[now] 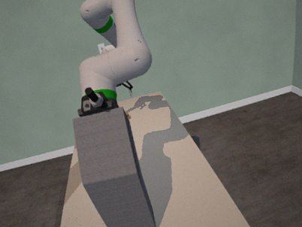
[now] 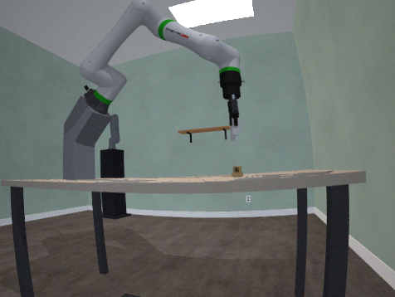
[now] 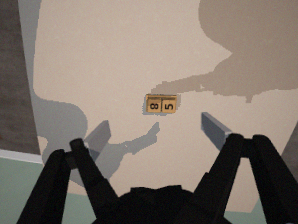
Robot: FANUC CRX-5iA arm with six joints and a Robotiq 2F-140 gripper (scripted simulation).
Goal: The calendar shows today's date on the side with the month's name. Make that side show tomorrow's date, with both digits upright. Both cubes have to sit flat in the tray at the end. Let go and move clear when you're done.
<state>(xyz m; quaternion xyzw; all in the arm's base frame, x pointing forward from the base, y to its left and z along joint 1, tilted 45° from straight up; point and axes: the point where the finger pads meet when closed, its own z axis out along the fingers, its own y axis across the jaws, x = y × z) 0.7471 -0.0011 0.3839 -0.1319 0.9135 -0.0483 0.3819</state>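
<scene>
Right now the wooden tray is 2 cm to the left of my hand and 16 cm below it.
</scene>
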